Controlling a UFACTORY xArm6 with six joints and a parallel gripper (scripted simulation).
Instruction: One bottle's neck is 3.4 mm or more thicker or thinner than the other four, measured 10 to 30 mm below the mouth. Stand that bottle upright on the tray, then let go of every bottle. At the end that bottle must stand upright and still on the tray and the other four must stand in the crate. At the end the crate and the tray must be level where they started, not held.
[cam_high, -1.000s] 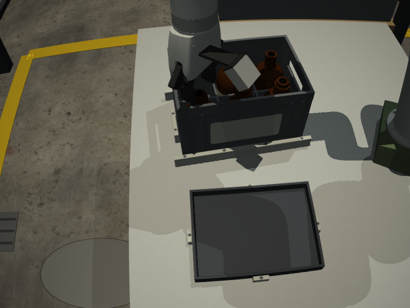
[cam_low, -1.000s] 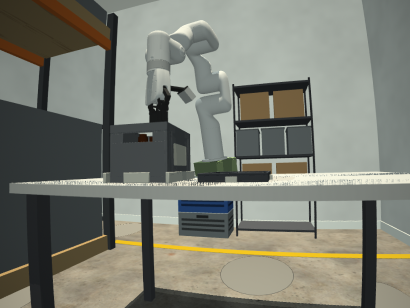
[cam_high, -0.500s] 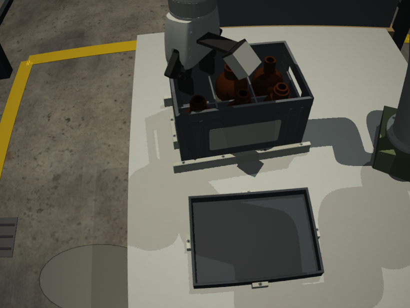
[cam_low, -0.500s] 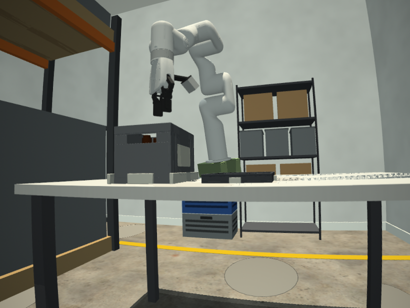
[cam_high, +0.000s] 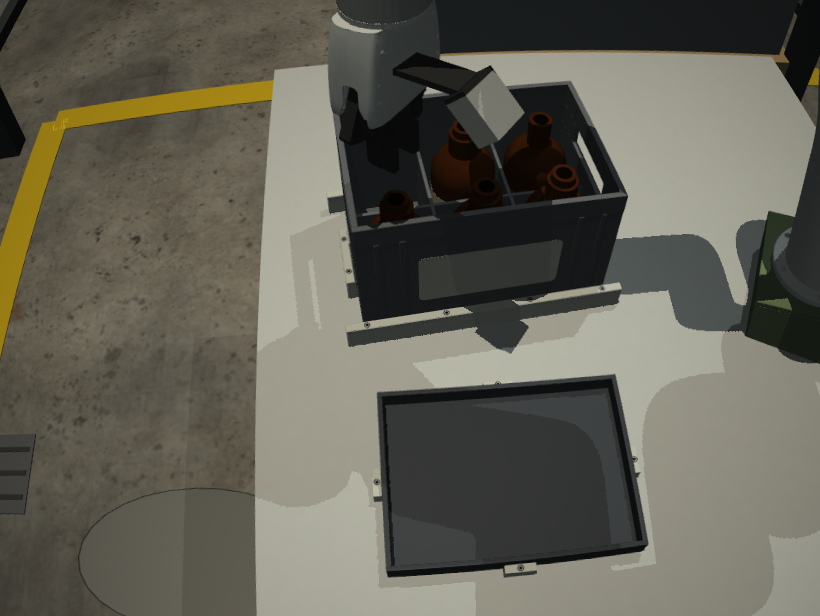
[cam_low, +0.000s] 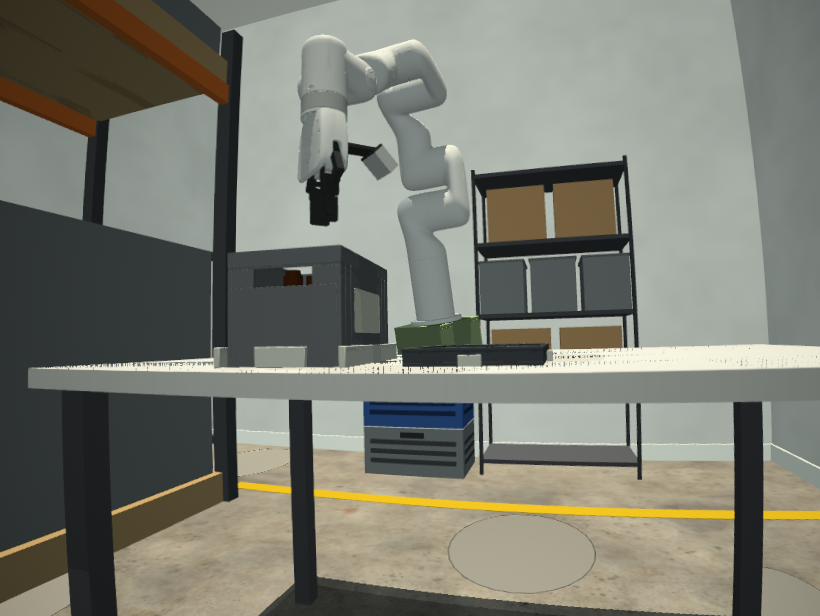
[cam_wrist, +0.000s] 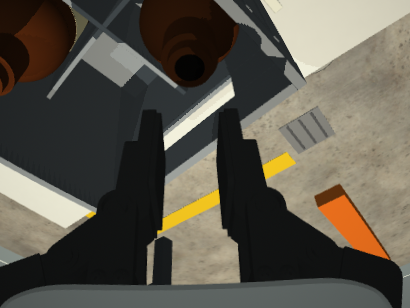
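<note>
The glass bottle lies 17 cm behind my hand, 11 cm to the right of it and 15 cm below it. Round my hand: dark tray (9 cm behind, 23 cm to the left, 23 cm below); dark crate (8 cm behind, 5 cm to the right, 16 cm below).
</note>
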